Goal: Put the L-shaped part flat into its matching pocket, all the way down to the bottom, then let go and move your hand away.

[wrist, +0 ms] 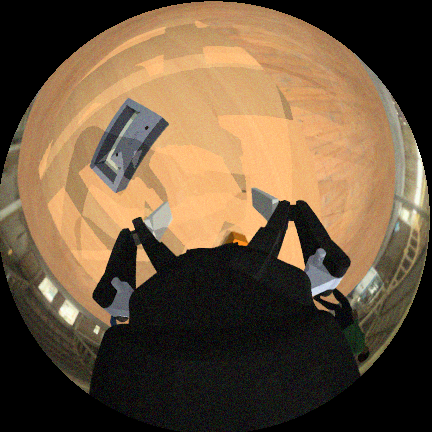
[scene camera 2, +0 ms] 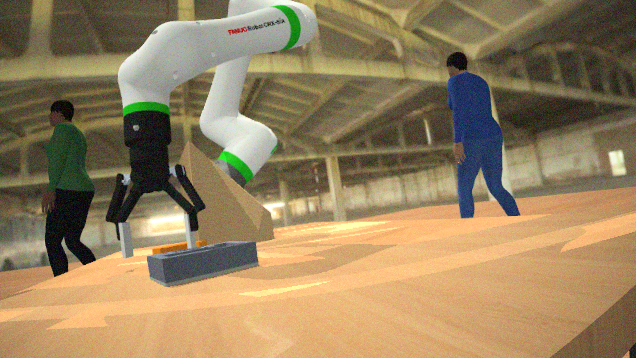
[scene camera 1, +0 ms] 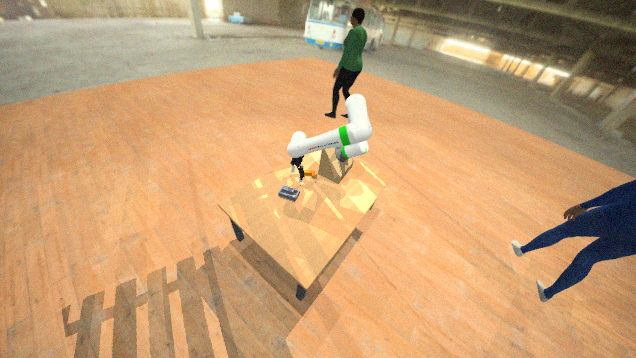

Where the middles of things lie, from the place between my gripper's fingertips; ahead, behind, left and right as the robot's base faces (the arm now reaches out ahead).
Scene:
The grey pocket block (scene camera 2: 172, 268) lies 160 mm ahead of my hand, 90 mm to the left of it and 10 mm below it.

